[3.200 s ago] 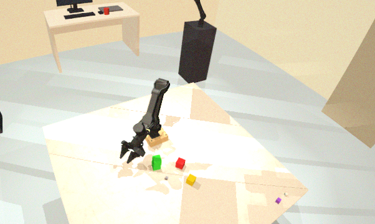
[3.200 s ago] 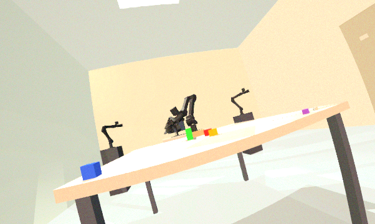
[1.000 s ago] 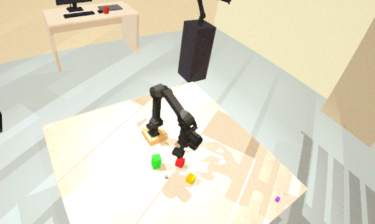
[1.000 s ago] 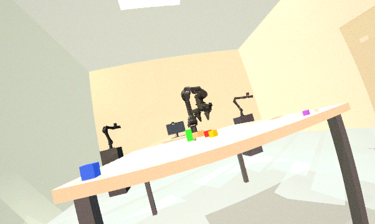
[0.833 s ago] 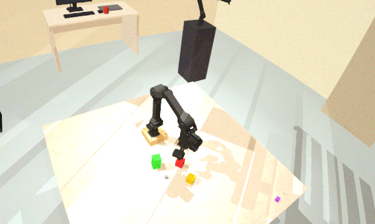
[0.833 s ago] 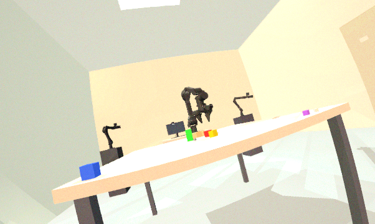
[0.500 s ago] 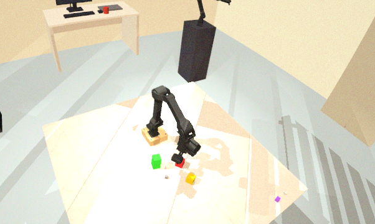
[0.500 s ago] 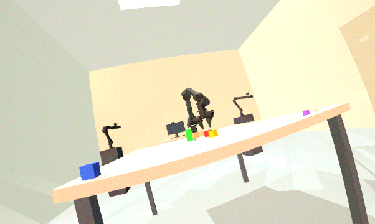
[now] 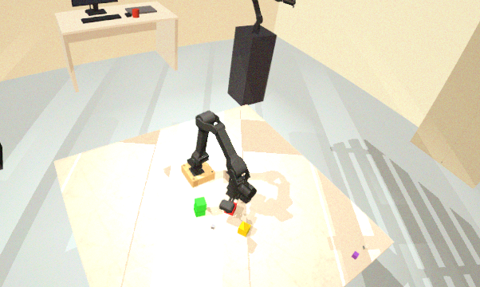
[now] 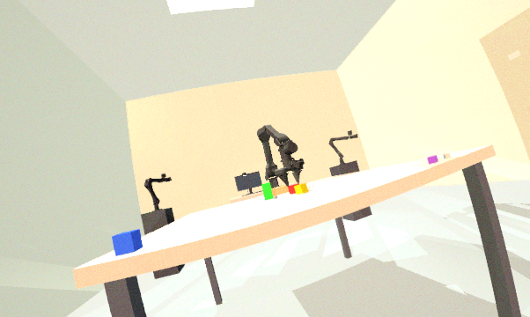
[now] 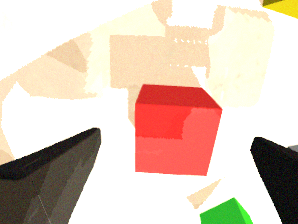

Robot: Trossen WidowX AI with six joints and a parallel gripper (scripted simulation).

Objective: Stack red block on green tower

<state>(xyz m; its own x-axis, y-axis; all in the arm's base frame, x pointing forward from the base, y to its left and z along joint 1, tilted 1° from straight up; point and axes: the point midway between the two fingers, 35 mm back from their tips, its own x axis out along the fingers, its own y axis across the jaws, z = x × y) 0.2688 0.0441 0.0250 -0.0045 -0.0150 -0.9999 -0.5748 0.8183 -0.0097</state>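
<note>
The red block is 20 mm below my gripper tip. Also, from my gripper tip: yellow block 130 mm ahead, 10 mm to the right, 20 mm below; small purple block 510 mm ahead, 370 mm to the left, 30 mm below; blue block 520 mm ahead, 590 mm to the right, 20 mm below.
</note>
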